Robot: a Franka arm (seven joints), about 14 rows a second.
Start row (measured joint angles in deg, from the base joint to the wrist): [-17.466, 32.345, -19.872, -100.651, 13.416, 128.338, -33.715]
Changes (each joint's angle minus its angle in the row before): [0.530, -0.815, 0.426, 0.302, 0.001, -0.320, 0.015]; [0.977, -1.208, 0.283, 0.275, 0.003, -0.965, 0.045]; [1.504, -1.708, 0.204, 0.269, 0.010, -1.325, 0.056]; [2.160, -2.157, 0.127, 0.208, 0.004, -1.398, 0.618]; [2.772, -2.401, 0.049, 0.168, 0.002, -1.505, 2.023]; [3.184, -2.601, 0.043, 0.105, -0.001, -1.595, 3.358]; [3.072, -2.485, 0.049, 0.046, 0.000, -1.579, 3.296]
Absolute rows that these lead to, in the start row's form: [-16.936, 31.530, -19.446, -100.349, 13.417, 128.018, -33.700]; [-15.959, 30.322, -19.163, -100.074, 13.420, 127.053, -33.655]; [-14.455, 28.614, -18.959, -99.805, 13.430, 125.728, -33.599]; [-12.295, 26.457, -18.832, -99.597, 13.434, 124.330, -32.981]; [-9.523, 24.056, -18.783, -99.429, 13.436, 122.825, -30.958]; [-6.339, 21.455, -18.740, -99.324, 13.435, 121.230, -27.600]; [-3.267, 18.970, -18.691, -99.278, 13.435, 119.651, -24.304]
